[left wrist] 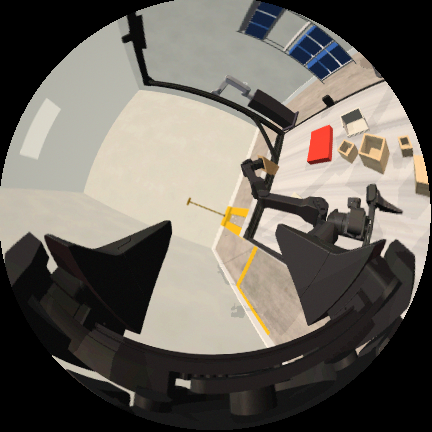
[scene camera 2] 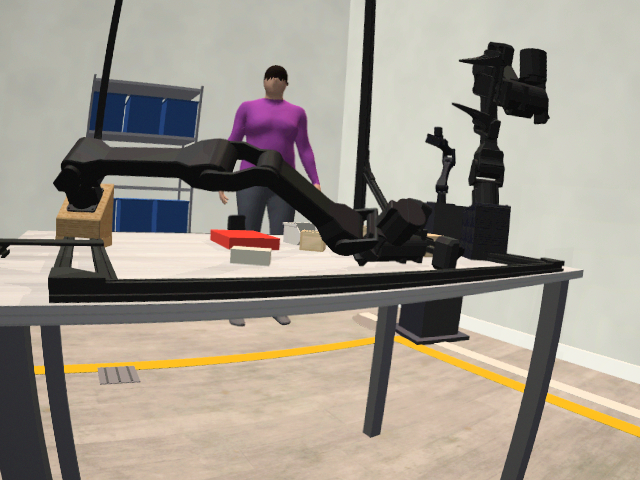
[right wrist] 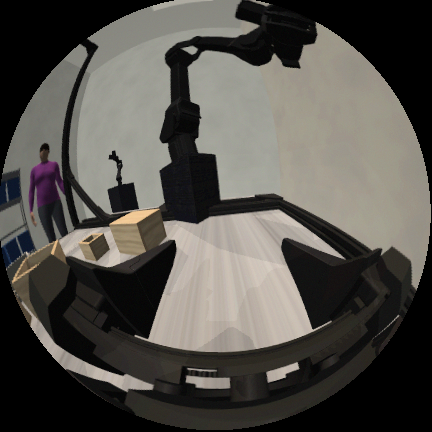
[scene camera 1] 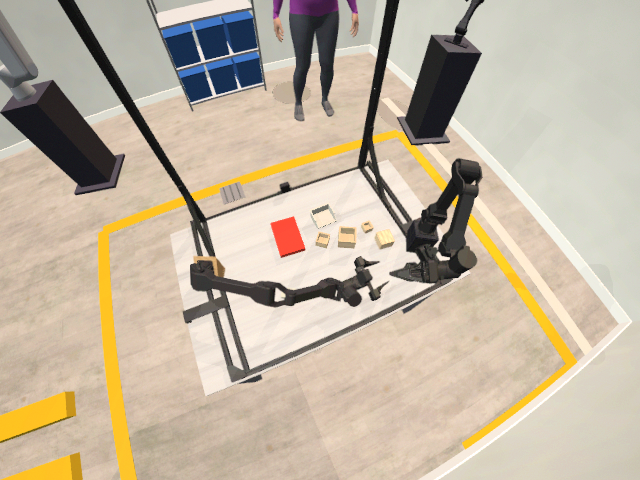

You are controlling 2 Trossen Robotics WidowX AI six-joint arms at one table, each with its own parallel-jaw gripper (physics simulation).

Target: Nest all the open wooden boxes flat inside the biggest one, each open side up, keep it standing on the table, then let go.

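Pixels of known places: left gripper, fingertip midpoint: [left wrist: 225, 228] [scene camera 2: 456, 82] [scene camera 1: 392, 274]; right gripper, fingertip midpoint: [right wrist: 230, 245] [scene camera 1: 384, 271]; left arm's base, link origin: [scene camera 2: 486, 207] [right wrist: 186, 161] [scene camera 1: 426, 229]; right arm's base, link origin: [left wrist: 261, 162] [scene camera 2: 85, 200] [scene camera 1: 205, 267].
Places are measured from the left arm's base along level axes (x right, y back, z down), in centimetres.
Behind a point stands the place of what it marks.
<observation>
Four wooden boxes stand in a row at the table's far right. A small open box [scene camera 1: 323, 239] @(y -43.2, x -4.7, z 12.6 cm) is beside a bigger open box [scene camera 1: 347, 237] @(y -32.5, x -2.0, z 12.6 cm), open side up. A tiny open box [scene camera 1: 367, 227] @(y -23.6, x 4.8, z 12.6 cm) is behind them. A box [scene camera 1: 385, 239] @(y -15.8, x -3.0, z 8.0 cm) with no opening showing lies farthest right [right wrist: 138, 231] @(y -17.4, x -5.7, z 9.2 cm). My right gripper [scene camera 1: 380, 273] @(y -15.5, x -17.7, z 9.0 cm) [right wrist: 230, 245] @(y -15.5, x -17.7, z 9.0 cm) is open and empty, low over the table in front of the boxes, touching none. My left gripper [scene camera 2: 468, 83] @(y -19.7, x -31.3, z -21.8 cm) [left wrist: 225, 228] @(y -19.7, x -31.3, z -21.8 cm) is open and empty, raised high at the right edge.
A flat red block [scene camera 1: 288, 236] @(y -58.9, x -6.7, z 10.5 cm) and a pale open tray [scene camera 1: 323, 216] @(y -44.9, x 7.5, z 12.4 cm) lie left of and behind the boxes. A grey block [scene camera 2: 250, 255] @(y -53.2, x -34.3, z 11.5 cm) lies near the front in scene camera 2. Black frame posts stand at the table's corners. A person [scene camera 1: 313, 52] stands beyond the table.
</observation>
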